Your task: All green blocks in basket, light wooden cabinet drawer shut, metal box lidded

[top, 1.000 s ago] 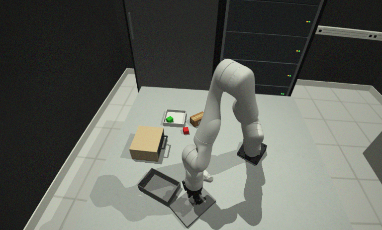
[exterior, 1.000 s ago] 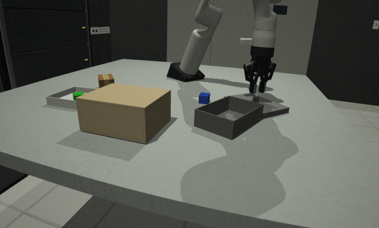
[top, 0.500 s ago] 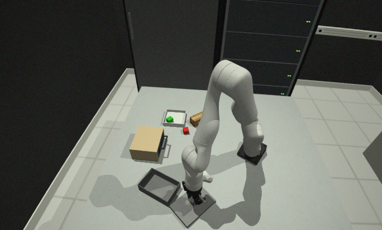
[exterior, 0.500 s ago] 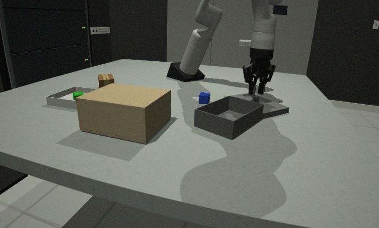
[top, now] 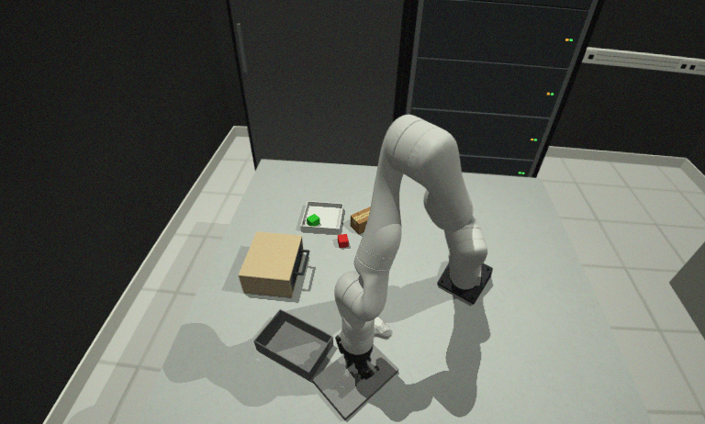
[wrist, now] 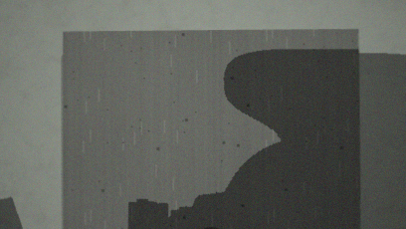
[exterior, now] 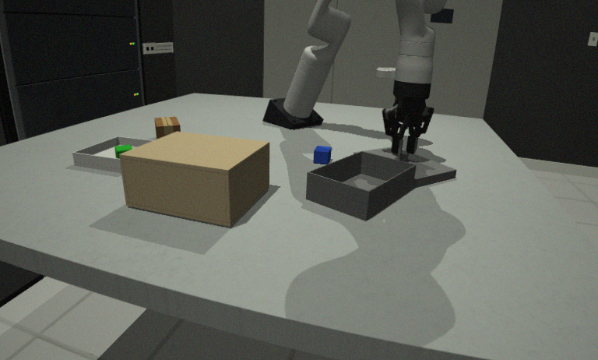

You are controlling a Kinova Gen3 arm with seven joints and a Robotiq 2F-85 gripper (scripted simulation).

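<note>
My gripper is now 4 cm above the lid. Also, from my hand: light wooden cabinet 33 cm ahead, 28 cm to the right, 1 cm below; then cabinet drawer 32 cm ahead, 28 cm to the right, 1 cm below; then red block 47 cm to the right, 16 cm ahead, 4 cm below.
</note>
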